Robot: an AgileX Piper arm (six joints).
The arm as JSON. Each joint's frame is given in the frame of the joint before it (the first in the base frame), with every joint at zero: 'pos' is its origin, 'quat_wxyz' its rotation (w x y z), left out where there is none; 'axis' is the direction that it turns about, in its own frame. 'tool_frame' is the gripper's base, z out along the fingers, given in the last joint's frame.
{
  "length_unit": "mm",
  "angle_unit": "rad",
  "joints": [
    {
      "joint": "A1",
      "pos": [
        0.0,
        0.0,
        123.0
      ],
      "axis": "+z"
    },
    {
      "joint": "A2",
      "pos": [
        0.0,
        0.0,
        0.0
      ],
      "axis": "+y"
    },
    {
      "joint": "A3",
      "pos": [
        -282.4,
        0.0,
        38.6
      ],
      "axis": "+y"
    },
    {
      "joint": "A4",
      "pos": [
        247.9,
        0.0,
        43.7
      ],
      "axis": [
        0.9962,
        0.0,
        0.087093
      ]
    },
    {
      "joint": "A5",
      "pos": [
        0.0,
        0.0,
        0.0
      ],
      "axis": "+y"
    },
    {
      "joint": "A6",
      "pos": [
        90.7,
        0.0,
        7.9
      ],
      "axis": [
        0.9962,
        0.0,
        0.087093
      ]
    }
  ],
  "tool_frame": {
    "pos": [
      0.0,
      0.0,
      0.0
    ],
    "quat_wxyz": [
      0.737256,
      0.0,
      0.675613,
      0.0
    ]
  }
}
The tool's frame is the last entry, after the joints.
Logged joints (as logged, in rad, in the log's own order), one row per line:
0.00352, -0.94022, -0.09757, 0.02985, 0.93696, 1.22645
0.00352, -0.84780, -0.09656, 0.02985, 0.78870, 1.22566
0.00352, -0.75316, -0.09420, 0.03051, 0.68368, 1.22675
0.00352, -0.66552, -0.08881, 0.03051, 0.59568, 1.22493
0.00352, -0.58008, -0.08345, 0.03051, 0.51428, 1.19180
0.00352, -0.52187, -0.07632, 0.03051, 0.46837, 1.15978
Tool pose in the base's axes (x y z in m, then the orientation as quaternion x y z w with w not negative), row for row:
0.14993, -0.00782, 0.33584, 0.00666, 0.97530, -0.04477, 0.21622
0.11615, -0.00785, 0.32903, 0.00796, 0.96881, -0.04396, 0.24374
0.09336, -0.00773, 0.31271, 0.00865, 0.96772, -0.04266, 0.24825
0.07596, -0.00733, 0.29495, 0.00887, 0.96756, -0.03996, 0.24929
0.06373, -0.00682, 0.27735, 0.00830, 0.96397, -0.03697, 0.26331
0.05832, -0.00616, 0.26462, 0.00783, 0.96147, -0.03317, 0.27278
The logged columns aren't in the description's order. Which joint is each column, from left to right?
Columns, left to right: A1, A3, A4, A6, A2, A5.
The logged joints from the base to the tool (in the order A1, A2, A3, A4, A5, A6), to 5 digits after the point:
0.00352, 0.93696, -0.94022, -0.09757, 1.22645, 0.02985
0.00352, 0.78870, -0.84780, -0.09656, 1.22566, 0.02985
0.00352, 0.68368, -0.75316, -0.09420, 1.22675, 0.03051
0.00352, 0.59568, -0.66552, -0.08881, 1.22493, 0.03051
0.00352, 0.51428, -0.58008, -0.08345, 1.19180, 0.03051
0.00352, 0.46837, -0.52187, -0.07632, 1.15978, 0.03051

